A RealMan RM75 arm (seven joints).
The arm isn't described. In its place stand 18 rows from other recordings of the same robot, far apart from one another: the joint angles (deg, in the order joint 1, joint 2, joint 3, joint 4, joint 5, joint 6, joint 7), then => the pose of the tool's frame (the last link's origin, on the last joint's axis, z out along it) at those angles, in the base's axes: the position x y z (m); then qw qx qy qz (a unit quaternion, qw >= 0).
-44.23, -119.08, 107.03, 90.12, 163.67, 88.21, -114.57 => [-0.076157 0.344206 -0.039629 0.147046 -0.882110 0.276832 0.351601]
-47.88, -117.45, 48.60, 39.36, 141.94, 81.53, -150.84 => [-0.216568 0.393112 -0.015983 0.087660 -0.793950 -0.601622 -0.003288]
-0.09, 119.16, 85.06, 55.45, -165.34, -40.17, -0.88 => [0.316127 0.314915 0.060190 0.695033 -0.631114 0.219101 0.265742]
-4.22, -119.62, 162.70, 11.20, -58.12, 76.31, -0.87 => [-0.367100 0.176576 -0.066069 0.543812 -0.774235 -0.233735 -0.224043]
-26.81, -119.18, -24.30, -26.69, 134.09, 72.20, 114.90 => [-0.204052 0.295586 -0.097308 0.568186 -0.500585 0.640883 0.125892]
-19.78, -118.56, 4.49, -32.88, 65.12, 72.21, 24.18 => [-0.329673 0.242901 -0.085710 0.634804 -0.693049 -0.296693 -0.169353]
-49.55, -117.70, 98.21, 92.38, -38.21, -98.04, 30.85 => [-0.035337 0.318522 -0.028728 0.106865 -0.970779 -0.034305 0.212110]
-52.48, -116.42, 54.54, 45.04, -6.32, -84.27, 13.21 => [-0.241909 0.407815 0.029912 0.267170 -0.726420 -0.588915 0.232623]
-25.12, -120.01, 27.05, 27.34, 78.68, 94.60, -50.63 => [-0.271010 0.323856 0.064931 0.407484 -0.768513 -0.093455 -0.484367]
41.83, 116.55, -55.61, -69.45, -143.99, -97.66, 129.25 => [0.182626 0.380049 0.055677 0.135339 -0.938236 0.307756 -0.081743]
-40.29, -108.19, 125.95, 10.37, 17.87, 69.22, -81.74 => [-0.247855 0.361972 -0.040673 0.104592 -0.867942 -0.385197 -0.295569]
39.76, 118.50, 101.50, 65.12, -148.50, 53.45, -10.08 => [0.162463 0.439964 0.003965 0.361967 -0.816716 0.446826 0.047974]
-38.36, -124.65, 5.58, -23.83, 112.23, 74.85, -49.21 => [-0.155704 0.268169 -0.153355 0.082317 -0.763455 -0.398578 -0.501493]
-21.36, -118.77, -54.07, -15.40, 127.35, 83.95, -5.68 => [-0.304266 0.315534 0.030866 0.680253 -0.580493 -0.158635 -0.418471]
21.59, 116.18, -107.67, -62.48, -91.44, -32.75, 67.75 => [0.181902 0.346537 -0.087041 0.276794 -0.952621 -0.113327 0.055277]
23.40, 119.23, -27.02, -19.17, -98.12, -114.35, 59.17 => [0.258450 0.253729 0.016400 0.142103 -0.820646 0.142920 0.534715]
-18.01, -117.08, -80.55, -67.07, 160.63, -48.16, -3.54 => [-0.292097 0.340293 -0.039448 0.386769 -0.765151 -0.504417 0.102554]
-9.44, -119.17, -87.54, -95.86, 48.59, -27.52, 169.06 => [-0.068326 0.344878 0.097913 0.624319 -0.688803 0.310638 -0.198191]
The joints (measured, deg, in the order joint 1, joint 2, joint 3, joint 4, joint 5, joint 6, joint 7), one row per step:
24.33 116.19 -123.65 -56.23 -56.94 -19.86 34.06
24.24 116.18 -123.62 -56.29 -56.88 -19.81 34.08
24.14 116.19 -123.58 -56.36 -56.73 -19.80 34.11
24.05 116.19 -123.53 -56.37 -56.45 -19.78 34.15
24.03 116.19 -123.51 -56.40 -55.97 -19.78 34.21
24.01 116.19 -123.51 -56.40 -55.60 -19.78 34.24
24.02 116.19 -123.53 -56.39 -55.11 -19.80 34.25
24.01 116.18 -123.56 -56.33 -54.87 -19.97 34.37
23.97 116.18 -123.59 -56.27 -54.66 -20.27 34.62
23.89 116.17 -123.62 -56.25 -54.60 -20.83 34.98
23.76 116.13 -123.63 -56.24 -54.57 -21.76 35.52
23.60 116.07 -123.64 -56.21 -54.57 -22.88 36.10
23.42 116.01 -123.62 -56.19 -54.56 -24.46 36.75
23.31 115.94 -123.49 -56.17 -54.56 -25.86 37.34
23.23 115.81 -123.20 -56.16 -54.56 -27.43 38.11
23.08 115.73 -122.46 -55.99 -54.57 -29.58 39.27
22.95 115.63 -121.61 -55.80 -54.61 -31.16 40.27
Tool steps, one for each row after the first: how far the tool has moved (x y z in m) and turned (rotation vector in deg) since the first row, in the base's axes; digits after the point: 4 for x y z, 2 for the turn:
0.0003 0.0000 0.0003 0.07 0.08 -0.14
0.0003 -0.0001 0.0005 0.10 0.27 -0.33
0.0006 -0.0001 0.0008 0.15 0.52 -0.66
0.0002 0.0001 0.0011 0.15 0.94 -1.03
0.0001 0.0002 0.0013 0.13 1.24 -1.32
-0.0003 0.0003 0.0014 0.09 1.60 -1.63
-0.0002 0.0000 0.0013 -0.10 1.86 -1.84
-0.0002 -0.0008 0.0010 -0.42 2.23 -2.11
-0.0005 -0.0021 0.0005 -0.95 2.66 -2.25
-0.0009 -0.0041 0.0000 -1.78 3.31 -2.38
-0.0012 -0.0066 -0.0005 -2.77 3.99 -2.49
-0.0022 -0.0099 -0.0011 -4.10 4.92 -2.46
-0.0032 -0.0122 -0.0011 -5.20 5.77 -2.44
-0.0042 -0.0139 -0.0003 -6.32 6.77 -2.51
-0.0051 -0.0154 0.0015 -7.65 8.30 -2.98
-0.0049 -0.0152 0.0041 -8.41 9.51 -3.59

